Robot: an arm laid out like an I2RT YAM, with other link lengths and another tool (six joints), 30 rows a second.
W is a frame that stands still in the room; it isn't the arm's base.
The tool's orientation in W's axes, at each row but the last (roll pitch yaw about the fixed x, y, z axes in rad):
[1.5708, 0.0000, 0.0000]
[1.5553, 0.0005, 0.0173]
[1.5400, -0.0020, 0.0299]
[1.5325, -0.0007, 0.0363]
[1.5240, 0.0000, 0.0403]
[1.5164, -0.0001, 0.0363]
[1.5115, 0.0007, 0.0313]
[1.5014, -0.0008, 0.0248]
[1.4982, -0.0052, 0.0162]
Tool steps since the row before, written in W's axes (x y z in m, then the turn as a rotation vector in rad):
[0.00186, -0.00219, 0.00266, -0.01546, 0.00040, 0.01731]
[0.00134, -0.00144, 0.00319, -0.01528, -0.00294, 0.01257]
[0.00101, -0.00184, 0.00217, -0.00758, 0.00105, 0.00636]
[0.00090, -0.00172, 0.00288, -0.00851, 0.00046, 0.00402]
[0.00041, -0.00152, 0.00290, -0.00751, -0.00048, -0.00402]
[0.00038, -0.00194, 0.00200, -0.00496, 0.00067, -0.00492]
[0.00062, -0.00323, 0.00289, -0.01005, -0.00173, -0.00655]
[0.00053, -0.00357, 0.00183, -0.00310, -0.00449, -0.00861]
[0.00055, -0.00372, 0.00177, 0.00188, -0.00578, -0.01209]
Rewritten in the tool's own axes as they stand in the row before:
[0.00186, 0.00266, 0.00219, -0.01546, 0.01731, -0.00040]
[0.00131, 0.00317, 0.00151, -0.01533, 0.01252, 0.00287]
[0.00096, 0.00211, 0.00194, -0.00753, 0.00641, -0.00108]
[0.00084, 0.00281, 0.00186, -0.00848, 0.00405, -0.00061]
[0.00035, 0.00283, 0.00167, -0.00752, -0.00402, -0.00001]
[0.00031, 0.00189, 0.00206, -0.00493, -0.00487, -0.00112]
[0.00052, 0.00269, 0.00341, -0.01009, -0.00663, 0.00102]
[0.00044, 0.00158, 0.00370, -0.00322, -0.00889, 0.00380]
[0.00050, 0.00149, 0.00385, 0.00172, -0.01249, 0.00492]

